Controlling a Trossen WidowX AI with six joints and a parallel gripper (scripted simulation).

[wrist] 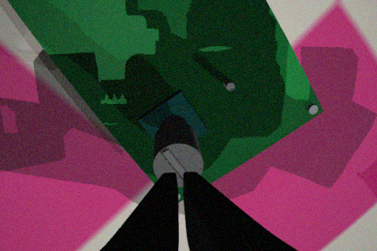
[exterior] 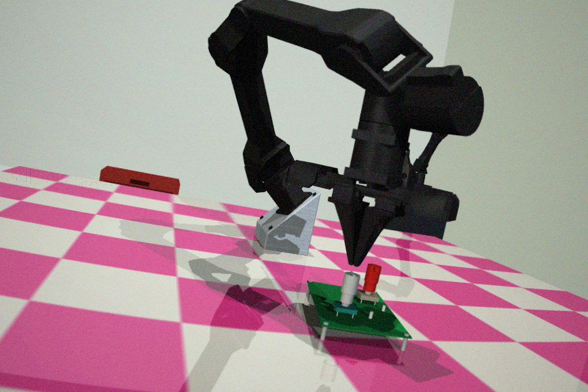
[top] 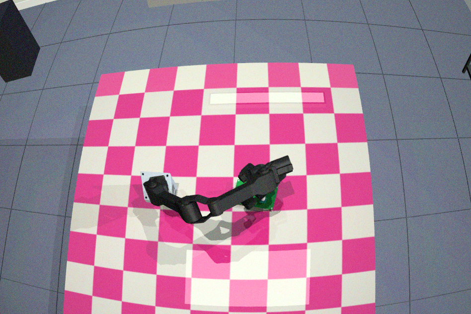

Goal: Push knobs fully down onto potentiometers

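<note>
My gripper tip is 2 cm above the white knob. Round my gripper tip: red knob: 6 cm to the left, 4 cm behind, 2 cm below.
</note>
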